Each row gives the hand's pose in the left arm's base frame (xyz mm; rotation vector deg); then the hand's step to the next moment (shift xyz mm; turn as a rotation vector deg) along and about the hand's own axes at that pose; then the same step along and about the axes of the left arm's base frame.
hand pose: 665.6 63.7 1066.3 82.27 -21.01 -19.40
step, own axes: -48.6 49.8 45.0 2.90 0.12 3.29
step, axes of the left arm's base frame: -63.1 -13.6 51.9 1.15 -4.20 0.56
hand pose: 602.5 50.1 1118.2 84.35 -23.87 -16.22
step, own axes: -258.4 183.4 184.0 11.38 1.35 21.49
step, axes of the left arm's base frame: -324.6 -38.1 165.7 0.72 -24.09 3.48
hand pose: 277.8 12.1 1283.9 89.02 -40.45 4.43
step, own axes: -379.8 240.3 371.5 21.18 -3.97 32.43
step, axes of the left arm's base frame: -553.3 -183.6 -11.9 7.13 -38.24 1.80
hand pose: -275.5 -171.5 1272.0 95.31 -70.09 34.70
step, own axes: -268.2 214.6 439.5 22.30 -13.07 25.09
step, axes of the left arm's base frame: -358.3 -283.8 -319.7 16.91 -31.73 2.21
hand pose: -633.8 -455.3 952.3 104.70 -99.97 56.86
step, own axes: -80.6 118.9 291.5 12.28 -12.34 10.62
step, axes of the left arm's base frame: -53.3 -172.1 -270.5 13.69 -14.53 4.19
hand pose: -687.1 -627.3 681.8 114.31 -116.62 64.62
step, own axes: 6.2 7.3 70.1 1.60 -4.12 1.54
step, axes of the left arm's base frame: 22.5 -43.7 -50.9 4.09 -1.68 1.53
